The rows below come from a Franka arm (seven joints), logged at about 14 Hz.
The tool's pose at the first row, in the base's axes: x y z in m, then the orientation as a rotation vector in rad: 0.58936, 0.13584, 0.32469, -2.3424, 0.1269, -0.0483
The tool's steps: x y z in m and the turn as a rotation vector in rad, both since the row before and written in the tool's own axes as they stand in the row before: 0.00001, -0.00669, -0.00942, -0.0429, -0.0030, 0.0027; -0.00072, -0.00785, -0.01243, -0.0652, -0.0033, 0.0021; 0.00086, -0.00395, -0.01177, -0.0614, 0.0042, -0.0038; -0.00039, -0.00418, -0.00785, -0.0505, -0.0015, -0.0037; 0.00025, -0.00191, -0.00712, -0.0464, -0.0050, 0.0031; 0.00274, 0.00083, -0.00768, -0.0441, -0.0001, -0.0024
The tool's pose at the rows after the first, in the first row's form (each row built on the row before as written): 0.58919, 0.13379, 0.33606, -2.3850, 0.1308, -0.0411; 0.58829, 0.13109, 0.35050, -2.4499, 0.1350, -0.0324; 0.58881, 0.12659, 0.36209, -2.5115, 0.1350, -0.0356; 0.58835, 0.12541, 0.37090, -2.5622, 0.1322, -0.0322; 0.58840, 0.12311, 0.37791, -2.6082, 0.1365, -0.0218; 0.59073, 0.11825, 0.38409, -2.6524, 0.1353, -0.0197
